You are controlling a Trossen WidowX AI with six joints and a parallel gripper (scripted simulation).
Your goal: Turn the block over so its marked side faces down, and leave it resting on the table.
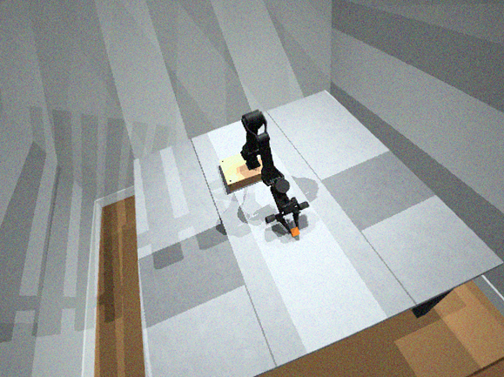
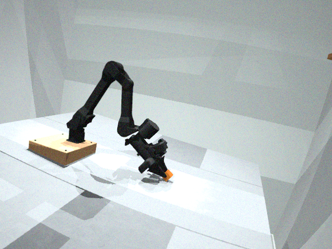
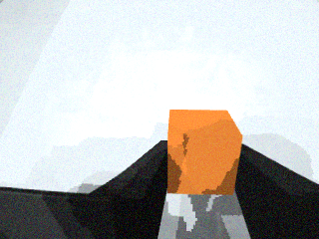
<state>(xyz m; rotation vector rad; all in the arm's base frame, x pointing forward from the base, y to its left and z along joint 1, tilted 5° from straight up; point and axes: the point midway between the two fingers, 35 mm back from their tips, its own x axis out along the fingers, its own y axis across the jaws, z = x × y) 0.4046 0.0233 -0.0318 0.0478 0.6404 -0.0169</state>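
The small orange block lies right at my gripper tip.
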